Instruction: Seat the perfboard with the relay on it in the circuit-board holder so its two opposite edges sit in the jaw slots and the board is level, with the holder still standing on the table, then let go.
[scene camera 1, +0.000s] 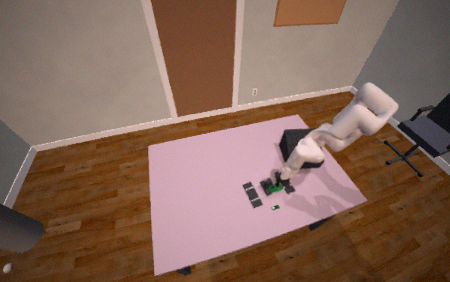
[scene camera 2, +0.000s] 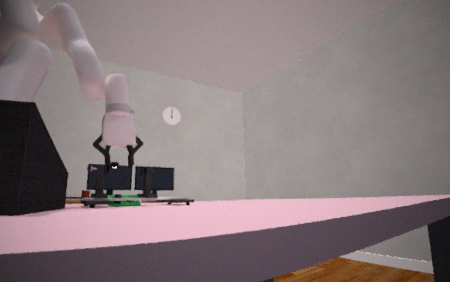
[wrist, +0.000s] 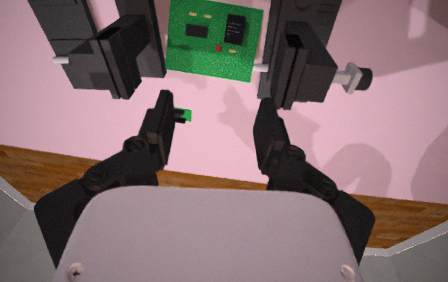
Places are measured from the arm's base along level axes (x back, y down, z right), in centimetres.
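Pixels of known places: gripper, between the fingertips: (scene camera 1: 281, 180) (scene camera 2: 119, 168) (wrist: 216, 110).
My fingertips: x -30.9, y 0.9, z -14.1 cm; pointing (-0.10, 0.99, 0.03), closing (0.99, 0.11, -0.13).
Note:
For each thing: its middle in the pictures, then the offset to it from my fingertips. "spot": a spot on its surface instead. Level surfaces: height alone.
- green perfboard, middle of its body: (wrist: 211, 39) (scene camera 2: 124, 197) (scene camera 1: 275, 186) dx -1.4, dy +9.0, dz +1.6 cm
- circuit-board holder, middle of its body: (wrist: 160, 38) (scene camera 2: 138, 186) (scene camera 1: 270, 184) dx -5.1, dy +5.6, dz +2.9 cm
- dark strip with light bands, a spot on its surface: (wrist: 65, 22) (scene camera 1: 252, 193) spot: dx -16.8, dy +9.8, dz +3.4 cm
- small green piece with black parts, middle of its body: (wrist: 172, 115) (scene camera 1: 275, 207) dx -8.1, dy +10.8, dz -9.6 cm
- pink table, height of its surface: dy +11.4 cm
The green perfboard (scene camera 1: 275, 188) (scene camera 2: 131, 201) (wrist: 215, 55) with a black relay block on it lies low between the two dark sides of the circuit-board holder (scene camera 1: 266, 186) (scene camera 2: 146, 182) (wrist: 312, 65). In scene camera 2 it is down at the level of the holder's base, well below the upper ends of the uprights. In the wrist view neither side edge is in a jaw slot. The holder stands upright on the table. My gripper (scene camera 1: 281, 179) (scene camera 2: 119, 164) (wrist: 216, 110) is open and empty, above the board and near the jaws. Whether the board touches the base is unclear.
A dark strip with light bands (scene camera 1: 253, 195) (wrist: 65, 22) lies beside the holder. A small green piece with black parts (scene camera 1: 275, 207) (wrist: 186, 115) lies on the pink table (scene camera 1: 200, 200) (scene camera 2: 300, 220) (wrist: 85, 120). A black block (scene camera 1: 290, 142) (scene camera 2: 32, 160) stands by the arm.

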